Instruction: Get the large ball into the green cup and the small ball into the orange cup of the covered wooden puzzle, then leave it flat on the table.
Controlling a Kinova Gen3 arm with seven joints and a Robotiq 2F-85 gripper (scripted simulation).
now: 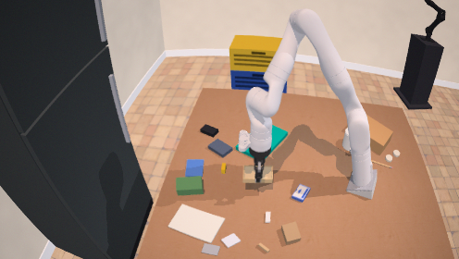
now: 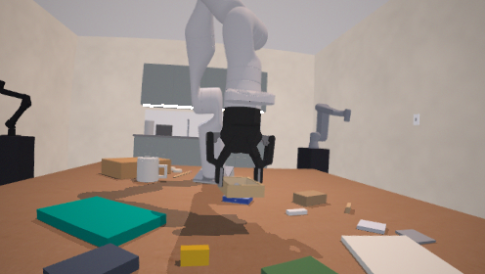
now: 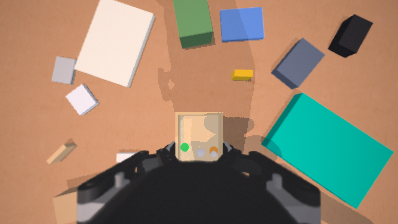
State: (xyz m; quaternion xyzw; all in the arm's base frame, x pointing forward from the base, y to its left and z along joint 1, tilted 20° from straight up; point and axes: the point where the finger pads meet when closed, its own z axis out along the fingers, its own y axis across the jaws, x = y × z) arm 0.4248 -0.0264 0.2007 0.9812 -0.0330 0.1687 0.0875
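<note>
Right now my hand is 2 cm above the covered wooden puzzle. The rest, counted from my hand: yellow block: 13 cm ahead, 11 cm to the right, 8 cm below; teal slab: 26 cm to the right, 8 cm below, 4 cm behind; green block: 27 cm ahead, 7 cm below, 1 cm to the right.
</note>
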